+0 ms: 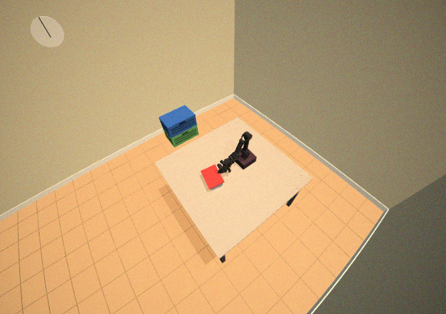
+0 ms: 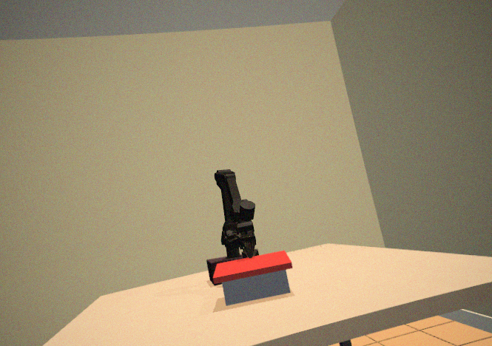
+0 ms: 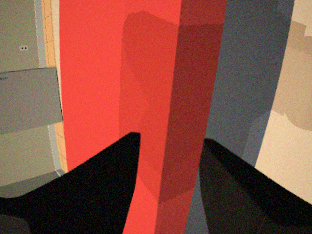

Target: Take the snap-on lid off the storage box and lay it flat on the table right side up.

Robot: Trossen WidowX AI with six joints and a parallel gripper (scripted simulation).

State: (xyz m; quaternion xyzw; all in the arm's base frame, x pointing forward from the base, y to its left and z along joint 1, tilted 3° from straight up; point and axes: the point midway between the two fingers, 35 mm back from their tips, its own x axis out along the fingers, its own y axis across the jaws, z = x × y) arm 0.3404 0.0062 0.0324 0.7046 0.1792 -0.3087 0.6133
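Right now the red lid is 70 mm ahead of my gripper tip and 10 mm to the right of it. Also, from my gripper tip: grey-blue box: 70 mm ahead, 10 mm to the right, 50 mm below.
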